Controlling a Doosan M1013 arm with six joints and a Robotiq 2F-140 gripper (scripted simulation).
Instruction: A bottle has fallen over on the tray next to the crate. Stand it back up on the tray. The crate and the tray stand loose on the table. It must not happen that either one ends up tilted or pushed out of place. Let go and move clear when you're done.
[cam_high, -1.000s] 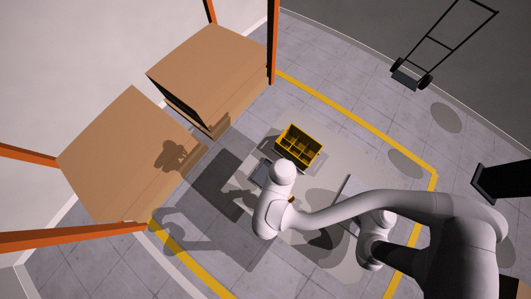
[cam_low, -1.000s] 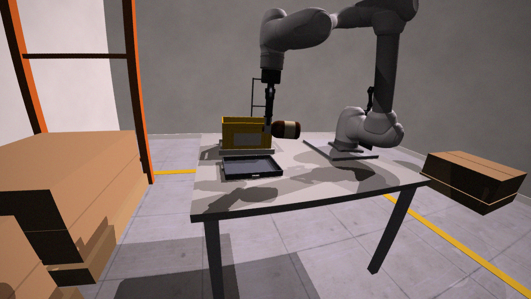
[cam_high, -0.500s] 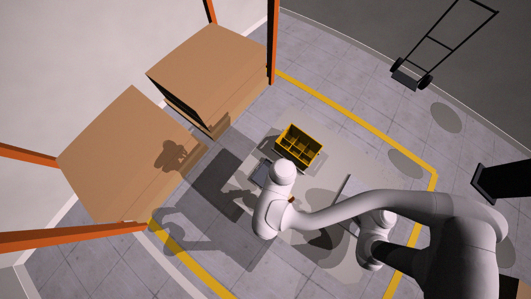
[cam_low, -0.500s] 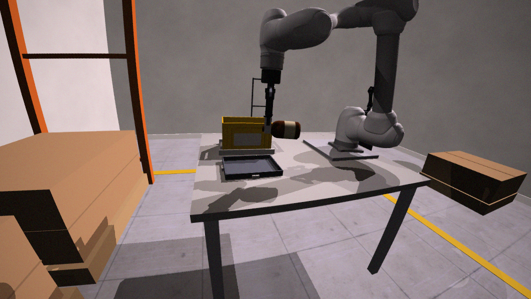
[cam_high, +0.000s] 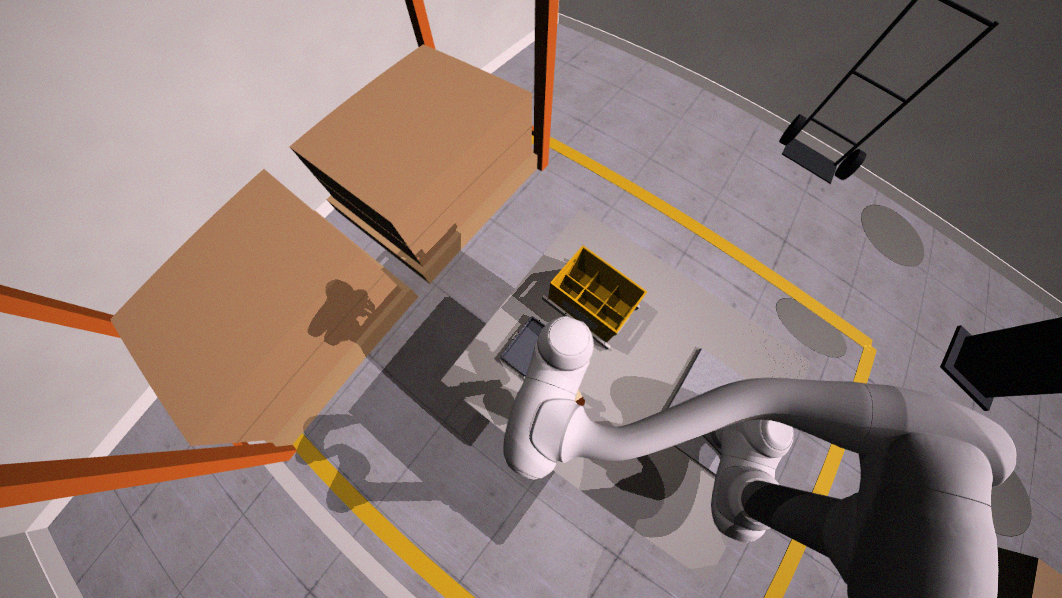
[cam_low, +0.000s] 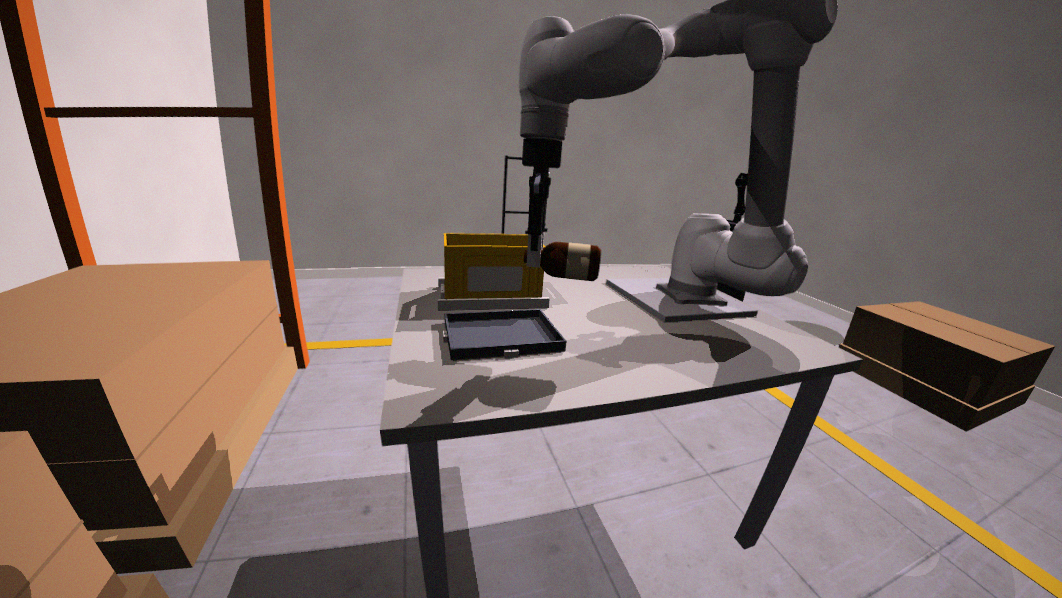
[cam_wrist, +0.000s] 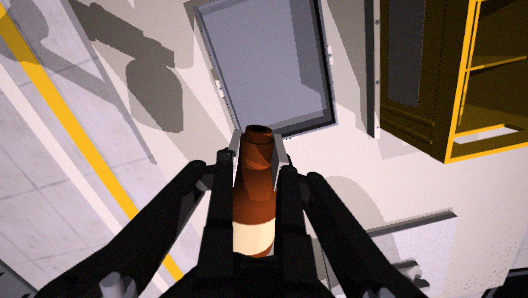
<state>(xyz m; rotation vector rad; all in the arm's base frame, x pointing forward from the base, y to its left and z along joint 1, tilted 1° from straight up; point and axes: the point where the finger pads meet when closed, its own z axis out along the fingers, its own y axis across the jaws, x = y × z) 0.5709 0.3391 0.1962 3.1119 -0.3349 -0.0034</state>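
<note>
My hand is 5 cm past the brown bottle, 2 cm above it and 1 cm to the right of it. From my hand the other things lie so: dark grey tray 21 cm below, 6 cm ahead, 4 cm to the right; yellow crate 31 cm to the right, 14 cm below, 9 cm ahead.
</note>
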